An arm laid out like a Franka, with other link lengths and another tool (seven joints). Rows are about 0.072 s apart.
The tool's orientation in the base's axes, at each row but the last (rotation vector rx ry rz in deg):
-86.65 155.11 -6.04
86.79 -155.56 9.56
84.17 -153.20 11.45
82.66 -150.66 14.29
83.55 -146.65 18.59
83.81 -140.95 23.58
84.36 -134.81 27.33
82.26 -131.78 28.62
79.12 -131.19 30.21
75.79 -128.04 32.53
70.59 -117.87 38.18
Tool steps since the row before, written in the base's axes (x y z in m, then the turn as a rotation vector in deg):
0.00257 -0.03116 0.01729 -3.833 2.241 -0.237
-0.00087 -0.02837 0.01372 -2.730 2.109 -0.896
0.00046 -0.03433 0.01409 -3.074 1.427 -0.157
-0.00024 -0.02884 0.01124 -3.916 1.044 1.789
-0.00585 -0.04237 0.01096 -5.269 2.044 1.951
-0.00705 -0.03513 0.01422 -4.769 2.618 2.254
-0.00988 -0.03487 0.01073 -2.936 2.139 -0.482
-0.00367 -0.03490 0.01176 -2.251 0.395 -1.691
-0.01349 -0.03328 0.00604 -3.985 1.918 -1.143
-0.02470 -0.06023 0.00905 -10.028 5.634 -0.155
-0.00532 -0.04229 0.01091 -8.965 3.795 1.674
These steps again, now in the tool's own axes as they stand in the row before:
0.02517 -0.01982 -0.01581 0.101 4.444 -0.111
0.02553 -0.01513 -0.01062 -0.418 3.490 0.589
0.03029 -0.01964 -0.00862 0.435 3.364 -0.032
0.02605 -0.01596 -0.00500 1.578 3.716 -1.825
0.04070 -0.01706 0.00138 1.478 5.362 -2.193
0.03682 -0.01142 0.00005 0.886 5.148 -2.718
0.03659 -0.00658 0.00680 -0.696 3.590 -0.239
0.03415 -0.01226 0.00731 -0.230 2.363 1.564
0.03341 -0.00313 0.01413 -0.330 4.519 0.579
0.05722 -0.00597 0.03179 0.221 11.441 -1.178
0.03413 -0.01453 0.02365 2.249 9.517 -1.394

